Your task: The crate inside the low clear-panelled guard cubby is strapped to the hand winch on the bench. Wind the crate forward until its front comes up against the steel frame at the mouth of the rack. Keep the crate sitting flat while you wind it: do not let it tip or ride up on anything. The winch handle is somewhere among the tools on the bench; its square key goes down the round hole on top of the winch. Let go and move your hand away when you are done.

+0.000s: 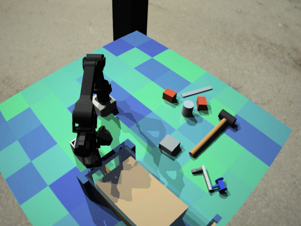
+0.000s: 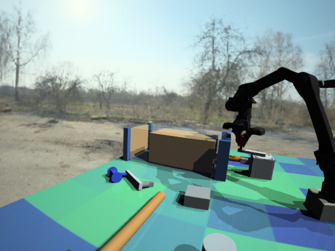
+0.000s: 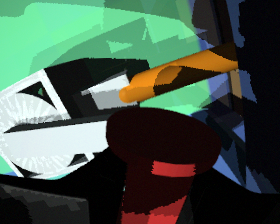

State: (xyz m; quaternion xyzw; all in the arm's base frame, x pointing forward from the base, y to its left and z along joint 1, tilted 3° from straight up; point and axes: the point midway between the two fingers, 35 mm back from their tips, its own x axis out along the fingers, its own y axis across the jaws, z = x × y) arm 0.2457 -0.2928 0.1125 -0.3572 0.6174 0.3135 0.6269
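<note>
Now: gripper tip 60 mm short of the blue frame, 10 mm to the right of it and 10 mm above it. From my gripper tip the other things lie so: grey winch (110 mm behind, 80 mm below, 20 mm to the left); red knob (20 mm above); red-knobbed crank (40 mm behind, 10 mm to the left, 10 mm below).
</note>
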